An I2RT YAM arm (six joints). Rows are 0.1 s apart.
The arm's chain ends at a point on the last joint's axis. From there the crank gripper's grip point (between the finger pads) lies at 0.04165 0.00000 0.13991 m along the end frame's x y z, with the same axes.
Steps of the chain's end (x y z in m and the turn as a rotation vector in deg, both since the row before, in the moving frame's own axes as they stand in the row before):
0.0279 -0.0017 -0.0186 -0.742 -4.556 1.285
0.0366 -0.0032 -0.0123 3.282 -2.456 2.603
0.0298 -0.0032 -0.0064 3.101 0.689 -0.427
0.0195 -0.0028 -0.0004 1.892 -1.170 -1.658
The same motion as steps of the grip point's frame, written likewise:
0.0166 0.0009 -0.0158 -0.742 -4.556 1.285
0.0307 -0.0095 -0.0108 3.282 -2.456 2.603
0.0314 -0.0111 -0.0071 3.101 0.689 -0.427
0.0166 -0.0086 0.0003 1.892 -1.170 -1.658

